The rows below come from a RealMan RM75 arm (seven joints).
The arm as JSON. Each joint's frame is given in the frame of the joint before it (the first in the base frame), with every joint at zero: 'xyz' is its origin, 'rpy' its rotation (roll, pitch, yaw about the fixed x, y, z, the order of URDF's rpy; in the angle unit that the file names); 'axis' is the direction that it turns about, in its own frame. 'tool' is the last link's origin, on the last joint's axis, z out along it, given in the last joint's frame.
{
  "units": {
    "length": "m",
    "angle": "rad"
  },
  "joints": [
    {
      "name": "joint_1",
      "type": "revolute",
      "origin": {
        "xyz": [
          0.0,
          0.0,
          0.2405
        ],
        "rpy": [
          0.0,
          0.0,
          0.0
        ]
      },
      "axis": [
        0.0,
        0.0,
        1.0
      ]
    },
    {
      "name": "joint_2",
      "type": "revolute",
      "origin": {
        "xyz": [
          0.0,
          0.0,
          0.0
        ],
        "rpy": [
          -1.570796,
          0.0,
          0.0
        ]
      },
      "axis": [
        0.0,
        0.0,
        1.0
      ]
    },
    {
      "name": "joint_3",
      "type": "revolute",
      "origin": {
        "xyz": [
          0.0,
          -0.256,
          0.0
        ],
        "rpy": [
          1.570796,
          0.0,
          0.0
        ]
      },
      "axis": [
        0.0,
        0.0,
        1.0
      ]
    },
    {
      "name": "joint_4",
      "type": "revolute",
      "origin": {
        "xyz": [
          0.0,
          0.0,
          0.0
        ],
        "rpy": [
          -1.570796,
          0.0,
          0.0
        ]
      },
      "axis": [
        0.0,
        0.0,
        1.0
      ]
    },
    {
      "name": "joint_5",
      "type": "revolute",
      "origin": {
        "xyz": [
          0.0,
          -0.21,
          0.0
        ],
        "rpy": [
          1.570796,
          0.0,
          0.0
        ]
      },
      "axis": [
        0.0,
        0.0,
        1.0
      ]
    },
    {
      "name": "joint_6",
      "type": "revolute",
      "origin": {
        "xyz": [
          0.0,
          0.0,
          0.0
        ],
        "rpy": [
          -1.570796,
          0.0,
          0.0
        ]
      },
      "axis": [
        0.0,
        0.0,
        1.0
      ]
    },
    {
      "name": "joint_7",
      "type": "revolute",
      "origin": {
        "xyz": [
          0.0,
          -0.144,
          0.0
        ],
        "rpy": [
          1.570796,
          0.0,
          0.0
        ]
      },
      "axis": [
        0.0,
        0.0,
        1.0
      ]
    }
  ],
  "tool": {
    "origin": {
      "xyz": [
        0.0,
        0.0,
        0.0
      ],
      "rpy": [
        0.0,
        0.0,
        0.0
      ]
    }
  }
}
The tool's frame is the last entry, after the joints.
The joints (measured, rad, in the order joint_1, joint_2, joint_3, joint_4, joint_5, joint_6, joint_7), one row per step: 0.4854 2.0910 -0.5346 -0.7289 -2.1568 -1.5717 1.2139; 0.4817 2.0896 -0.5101 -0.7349 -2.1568 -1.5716 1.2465; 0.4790 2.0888 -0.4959 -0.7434 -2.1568 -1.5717 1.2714; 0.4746 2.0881 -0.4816 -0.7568 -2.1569 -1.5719 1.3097; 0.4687 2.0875 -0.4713 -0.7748 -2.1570 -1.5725 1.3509; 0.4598 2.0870 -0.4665 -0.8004 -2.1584 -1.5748 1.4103; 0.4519 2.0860 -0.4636 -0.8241 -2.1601 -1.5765 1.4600; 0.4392 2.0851 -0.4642 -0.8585 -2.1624 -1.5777 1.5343; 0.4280 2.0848 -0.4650 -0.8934 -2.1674 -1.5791 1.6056; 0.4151 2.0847 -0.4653 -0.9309 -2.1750 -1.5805 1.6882; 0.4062 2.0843 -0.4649 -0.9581 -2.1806 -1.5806 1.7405; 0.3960 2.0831 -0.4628 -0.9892 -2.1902 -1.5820 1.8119
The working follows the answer.
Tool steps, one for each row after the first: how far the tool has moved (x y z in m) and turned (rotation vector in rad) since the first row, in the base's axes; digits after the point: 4 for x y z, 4 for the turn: 0.0029 0.0003 0.0048 0.0136 0.0186 -0.0412; 0.0047 0.0007 0.0086 0.0228 0.0292 -0.0683; 0.0069 0.0009 0.0134 0.0312 0.0428 -0.1063; 0.0090 0.0009 0.0186 0.0385 0.0538 -0.1440; 0.0114 0.0001 0.0245 0.0396 0.0662 -0.1935; 0.0135 -0.0005 0.0300 0.0418 0.0741 -0.2340; 0.0164 -0.0019 0.0371 0.0424 0.0851 -0.2940; 0.0187 -0.0032 0.0439 0.0431 0.0937 -0.3503; 0.0215 -0.0052 0.0510 0.0430 0.1055 -0.4176; 0.0235 -0.0065 0.0565 0.0472 0.1106 -0.4603; 0.0262 -0.0085 0.0630 0.0494 0.1210 -0.5203
Tool pose at each row, in the base's axes (x y z in m, rotation vector in rad; rounded; the steps above come from the unrounded poses): 0.2936 0.3179 0.0161 -2.6755 0.4663 0.5316; 0.2965 0.3182 0.0209 -2.6441 0.5200 0.5462; 0.2983 0.3185 0.0247 -2.6229 0.5545 0.5532; 0.3005 0.3188 0.0295 -2.5970 0.6037 0.5610; 0.3026 0.3187 0.0347 -2.5719 0.6518 0.5650; 0.3050 0.3180 0.0406 -2.5460 0.7172 0.5664; 0.3071 0.3174 0.0460 -2.5231 0.7690 0.5645; 0.3100 0.3160 0.0532 -2.4900 0.8459 0.5602; 0.3123 0.3147 0.0599 -2.4575 0.9166 0.5535; 0.3151 0.3127 0.0671 -2.4170 1.0008 0.5469; 0.3171 0.3114 0.0725 -2.3869 1.0506 0.5398; 0.3198 0.3094 0.0790 -2.3457 1.1223 0.5334

